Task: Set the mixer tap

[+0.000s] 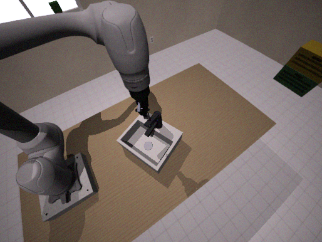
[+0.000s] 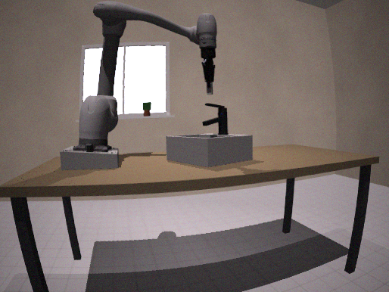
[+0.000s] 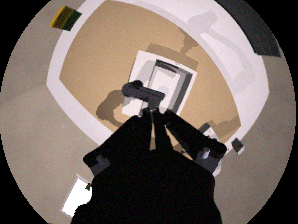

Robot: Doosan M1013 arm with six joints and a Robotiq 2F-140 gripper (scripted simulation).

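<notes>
My gripper is now 50 mm short of the black mixer tap, 30 mm to the right of it and 140 mm above it. The rest, counted from my hand: sink basin (30 mm behind, 20 mm to the right, 320 mm below).
</notes>
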